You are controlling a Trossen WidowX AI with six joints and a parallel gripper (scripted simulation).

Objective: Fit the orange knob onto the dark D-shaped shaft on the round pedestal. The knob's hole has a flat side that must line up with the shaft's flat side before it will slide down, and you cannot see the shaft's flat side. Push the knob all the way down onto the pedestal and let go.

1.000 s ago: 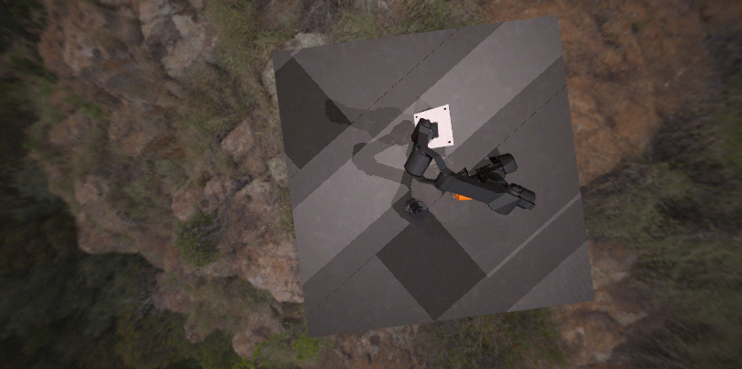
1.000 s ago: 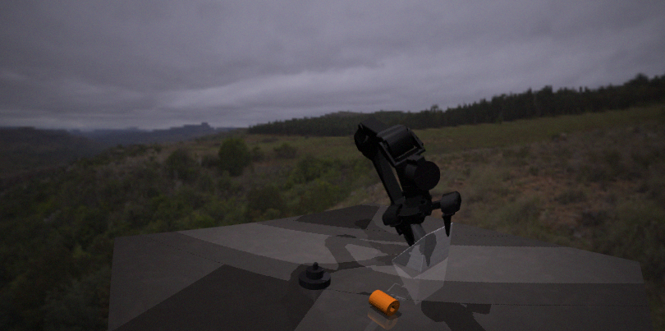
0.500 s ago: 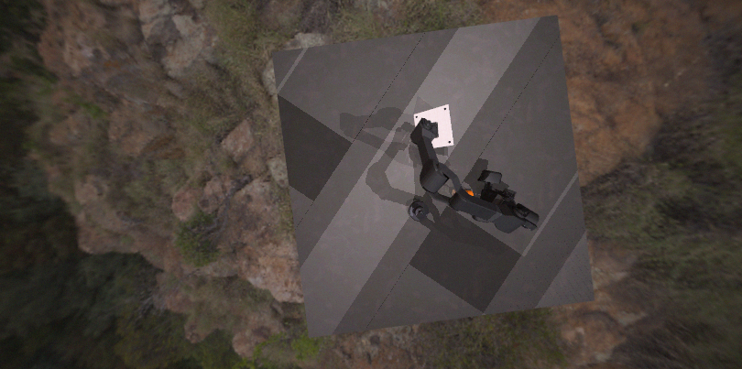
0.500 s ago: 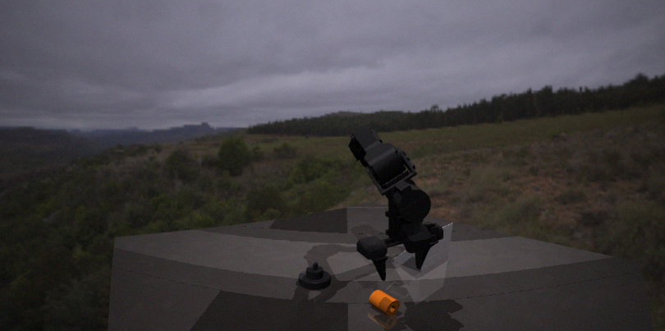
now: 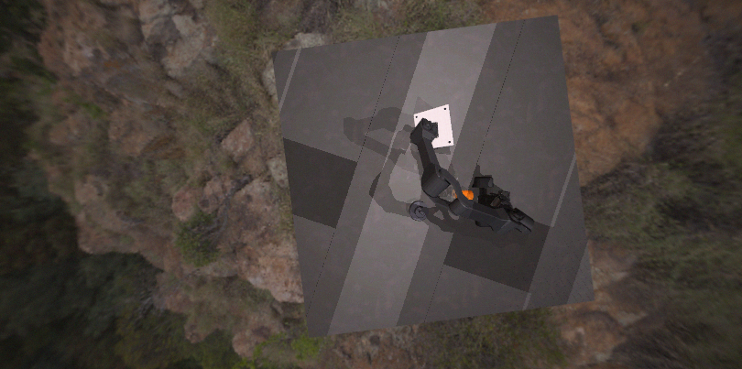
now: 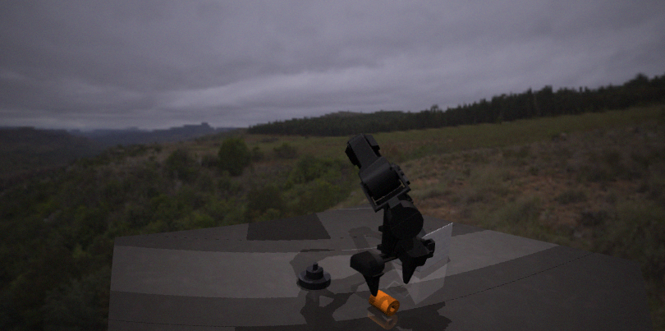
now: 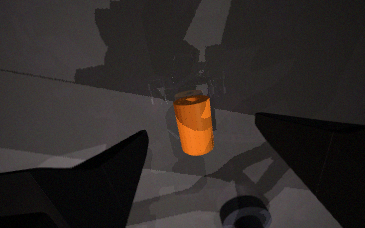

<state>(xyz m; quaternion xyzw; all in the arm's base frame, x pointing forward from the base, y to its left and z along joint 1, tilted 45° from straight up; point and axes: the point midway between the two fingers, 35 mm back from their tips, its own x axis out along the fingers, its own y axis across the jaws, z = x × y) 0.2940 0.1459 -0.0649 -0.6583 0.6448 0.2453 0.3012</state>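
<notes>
Now: gripper tip 2 cm to the left of the orange knob and 5 cm above it. The rest, counted from my gripper tip: round dark pedestal (5 cm ahead, 22 cm to the right, 4 cm below).
</notes>
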